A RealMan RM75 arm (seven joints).
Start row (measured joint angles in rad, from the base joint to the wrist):
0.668, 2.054, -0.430, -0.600, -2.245, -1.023, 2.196
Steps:
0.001, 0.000, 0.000, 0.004, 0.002, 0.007, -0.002
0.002, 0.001, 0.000, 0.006, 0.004, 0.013, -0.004
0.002, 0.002, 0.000, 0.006, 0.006, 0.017, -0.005
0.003, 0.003, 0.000, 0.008, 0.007, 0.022, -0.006
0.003, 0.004, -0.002, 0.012, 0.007, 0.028, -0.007
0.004, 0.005, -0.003, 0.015, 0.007, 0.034, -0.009
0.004, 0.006, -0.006, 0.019, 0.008, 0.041, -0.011
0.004, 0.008, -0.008, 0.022, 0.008, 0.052, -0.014
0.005, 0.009, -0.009, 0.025, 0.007, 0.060, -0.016
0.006, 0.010, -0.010, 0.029, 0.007, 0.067, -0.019
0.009, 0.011, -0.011, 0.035, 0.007, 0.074, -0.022
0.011, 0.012, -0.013, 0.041, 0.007, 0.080, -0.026
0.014, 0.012, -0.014, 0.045, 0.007, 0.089, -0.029
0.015, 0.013, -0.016, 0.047, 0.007, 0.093, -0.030
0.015, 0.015, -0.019, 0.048, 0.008, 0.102, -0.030
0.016, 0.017, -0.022, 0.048, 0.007, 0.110, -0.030
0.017, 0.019, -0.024, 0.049, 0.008, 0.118, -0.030
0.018, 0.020, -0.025, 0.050, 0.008, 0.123, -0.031
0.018, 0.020, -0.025, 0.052, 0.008, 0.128, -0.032
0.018, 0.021, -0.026, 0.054, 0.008, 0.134, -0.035
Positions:
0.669, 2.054, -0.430, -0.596, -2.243, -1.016, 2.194
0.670, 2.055, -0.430, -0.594, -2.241, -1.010, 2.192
0.670, 2.056, -0.430, -0.594, -2.239, -1.006, 2.191
0.671, 2.057, -0.430, -0.592, -2.238, -1.001, 2.190
0.671, 2.058, -0.432, -0.588, -2.238, -0.995, 2.189
0.672, 2.059, -0.433, -0.585, -2.238, -0.989, 2.187
0.672, 2.060, -0.436, -0.581, -2.237, -0.982, 2.185
0.672, 2.062, -0.438, -0.578, -2.237, -0.971, 2.182
0.673, 2.063, -0.439, -0.575, -2.238, -0.963, 2.180
0.674, 2.064, -0.440, -0.571, -2.238, -0.956, 2.177
0.677, 2.065, -0.441, -0.565, -2.238, -0.949, 2.174
0.679, 2.066, -0.443, -0.559, -2.238, -0.943, 2.170
0.682, 2.066, -0.444, -0.555, -2.238, -0.934, 2.167
0.683, 2.067, -0.446, -0.553, -2.238, -0.930, 2.166
0.683, 2.069, -0.449, -0.552, -2.237, -0.921, 2.166
0.684, 2.071, -0.452, -0.552, -2.238, -0.913, 2.166
0.685, 2.073, -0.454, -0.551, -2.237, -0.905, 2.166
0.686, 2.074, -0.455, -0.550, -2.237, -0.900, 2.165
0.686, 2.074, -0.455, -0.548, -2.237, -0.895, 2.164
0.686, 2.075, -0.456, -0.546, -2.237, -0.889, 2.161

